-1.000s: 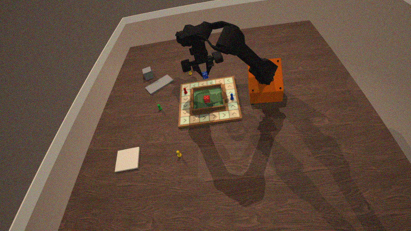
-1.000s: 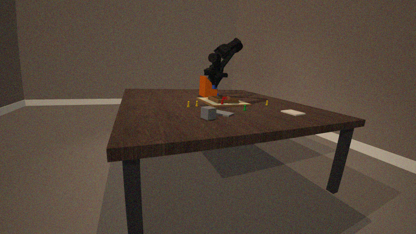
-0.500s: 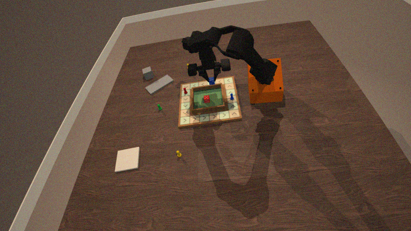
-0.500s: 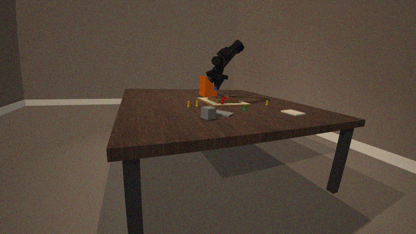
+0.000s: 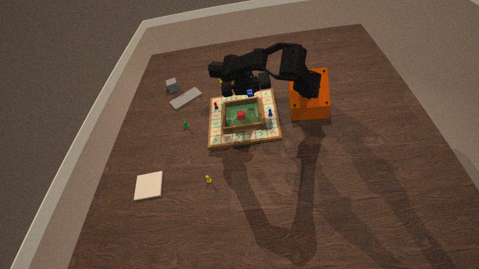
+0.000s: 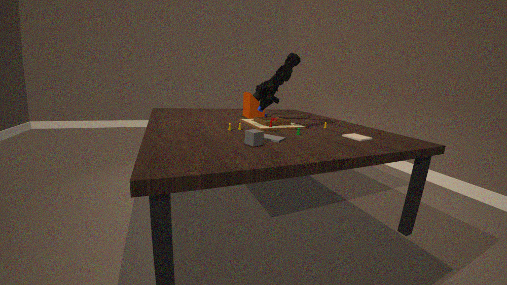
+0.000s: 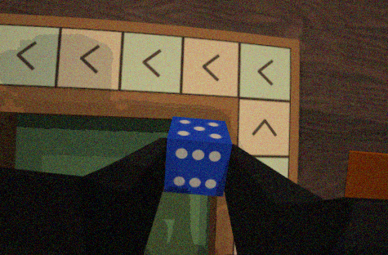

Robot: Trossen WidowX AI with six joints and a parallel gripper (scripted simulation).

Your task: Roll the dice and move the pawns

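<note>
My gripper tip is now 160 mm short of the red pawn, 20 mm to the left of it and 50 mm above it. Also, from my gripper tip: green pawn (290 mm ahead, 50 mm to the left, 70 mm below); blue pawn (70 mm behind, 80 mm to the left, 50 mm below); green tray (50 mm ahead, 50 mm to the left, 70 mm below).
</note>
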